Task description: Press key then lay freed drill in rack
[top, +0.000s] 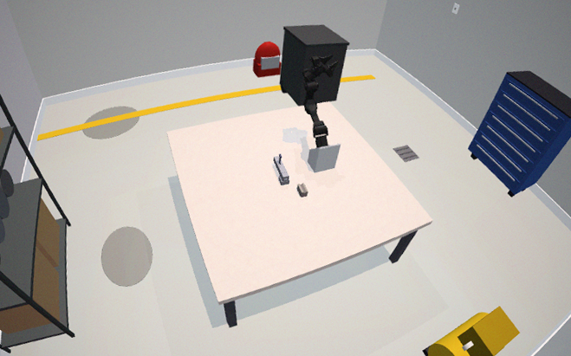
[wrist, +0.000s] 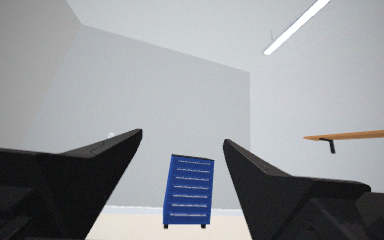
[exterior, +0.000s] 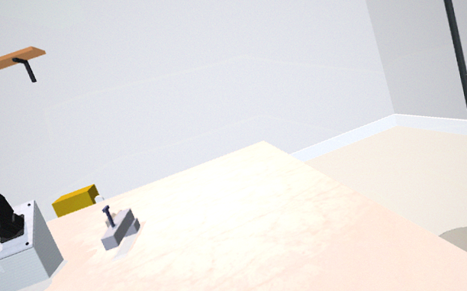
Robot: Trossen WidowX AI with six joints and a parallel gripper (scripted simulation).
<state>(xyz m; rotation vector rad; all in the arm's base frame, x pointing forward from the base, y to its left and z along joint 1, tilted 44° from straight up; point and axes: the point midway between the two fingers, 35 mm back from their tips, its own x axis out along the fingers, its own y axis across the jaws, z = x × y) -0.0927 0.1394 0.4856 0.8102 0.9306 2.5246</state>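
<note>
The dark blue key is 53 cm below my gripper tip, 39 cm ahead of it and 20 cm to the left of it. Also, from my gripper tip: beige rack 60 cm below, 41 cm to the left, 33 cm ahead; grey block 58 cm below, 39 cm ahead, 23 cm to the left; drill 57 cm below, 39 cm ahead, 25 cm to the left.
</note>
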